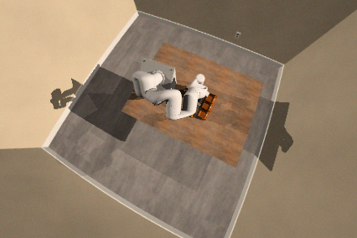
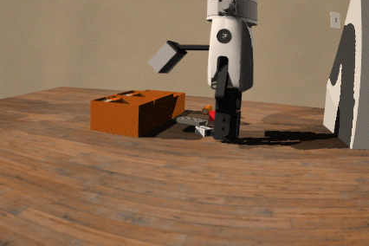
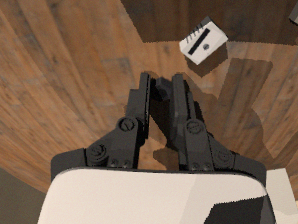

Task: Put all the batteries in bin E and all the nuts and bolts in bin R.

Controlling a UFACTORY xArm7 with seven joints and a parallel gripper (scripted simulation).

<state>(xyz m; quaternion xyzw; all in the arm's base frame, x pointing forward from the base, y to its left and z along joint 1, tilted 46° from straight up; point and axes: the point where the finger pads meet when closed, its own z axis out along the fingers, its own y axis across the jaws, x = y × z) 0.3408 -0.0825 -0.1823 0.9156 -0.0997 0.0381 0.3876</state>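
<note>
The pale grey block lies 30 mm ahead of my hand, 30 mm to the right of it and 20 mm below it. Also, from my hand: small black piece (20 mm below); orange bin (150 mm ahead, 110 mm to the right); red block (140 mm to the right, 20 mm below).
</note>
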